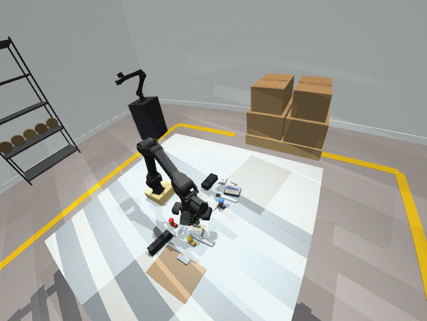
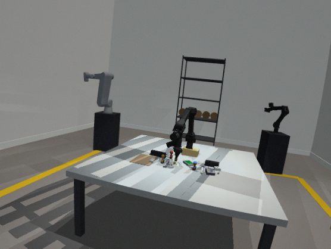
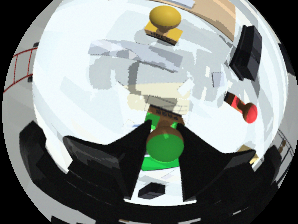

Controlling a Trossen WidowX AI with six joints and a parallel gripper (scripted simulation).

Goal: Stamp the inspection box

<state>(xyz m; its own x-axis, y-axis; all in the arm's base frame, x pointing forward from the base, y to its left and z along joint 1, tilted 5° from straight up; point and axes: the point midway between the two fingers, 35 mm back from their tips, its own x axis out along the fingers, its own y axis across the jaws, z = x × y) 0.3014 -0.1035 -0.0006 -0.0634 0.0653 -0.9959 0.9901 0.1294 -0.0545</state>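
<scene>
The white card lies 1 cm ahead of my gripper tip and 5 cm below it. Also, from my gripper tip: yellow-knobbed stamp: 2 cm ahead, 10 cm to the right, 3 cm below; then grey bar: 6 cm ahead, 7 cm to the right, 4 cm below; then green-knobbed stamp: right at my gripper tip.
</scene>
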